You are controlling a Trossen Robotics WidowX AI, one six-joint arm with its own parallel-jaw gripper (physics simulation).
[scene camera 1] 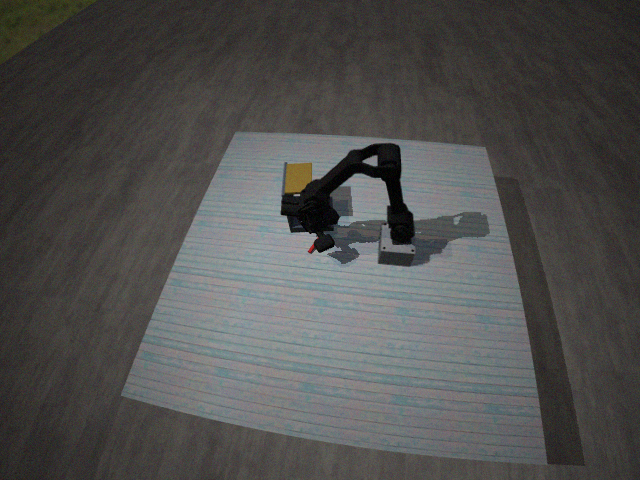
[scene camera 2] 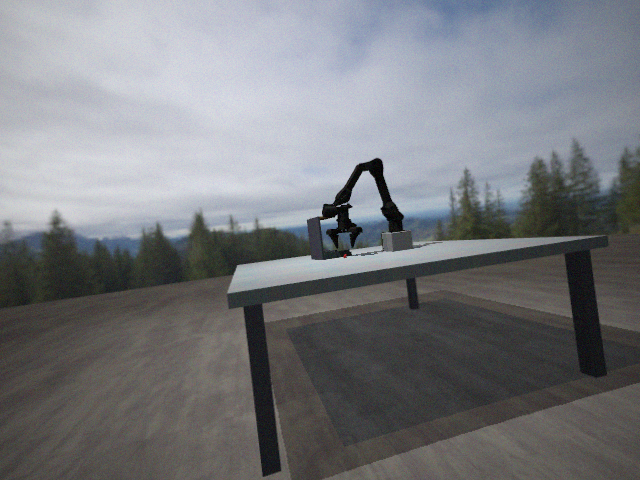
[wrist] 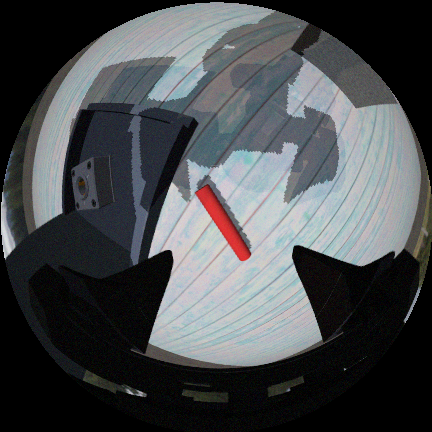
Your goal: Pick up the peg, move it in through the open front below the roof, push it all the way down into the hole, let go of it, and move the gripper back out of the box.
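Places are measured from the arm's base along level axes (x ahead, y left, z up), in centimetres.
Where they show: gripper, fingertip midpoint: [scene camera 1: 313,240] [scene camera 2: 344,248] [wrist: 234,255]; arm's base, origin of the base link: [scene camera 1: 400,236] [scene camera 2: 396,231].
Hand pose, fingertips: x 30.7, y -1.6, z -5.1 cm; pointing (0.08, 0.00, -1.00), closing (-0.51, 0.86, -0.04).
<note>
Each offset is from my fingertips to the top centre of the thing. "spot": to the spot under its first point. Level surfaces: height alone.
The red peg {dy -0.8, dx -0.1, dz -3.4 cm} [scene camera 1: 311,248] [scene camera 2: 345,255] [wrist: 223,223] lies flat on the table, in front of the box and apart from it. My gripper [scene camera 1: 323,232] [scene camera 2: 344,248] [wrist: 234,255] is open and empty, pointing down above the table near the peg. In the wrist view the peg lies slanted, its lower end between the fingertips in the picture. The box has a yellow roof {dy -15.1, dx +1.7, dz +17.6 cm} [scene camera 1: 298,178], a tall side wall [scene camera 2: 314,238] and a dark floor {dz -4.0 cm} [wrist: 117,132]. A grey block {dy -16.0, dx +2.5, dz -0.7 cm} [wrist: 104,182] with the round hole {spot: dy -16.8, dx +2.9, dz -1.7 cm} [wrist: 82,186] stands on that floor; the arm hides it in the first scene view.
The box's dark floor rim {spot: dy -7.2, dx -2.4, dz -3.8 cm} [wrist: 172,170] runs close to the peg's left in the wrist view. The arm's grey base block [scene camera 1: 395,254] [scene camera 2: 397,241] stands to the right of the box on the pale striped table top {dz -4.7 cm} [scene camera 1: 330,335] [scene camera 2: 289,273].
</note>
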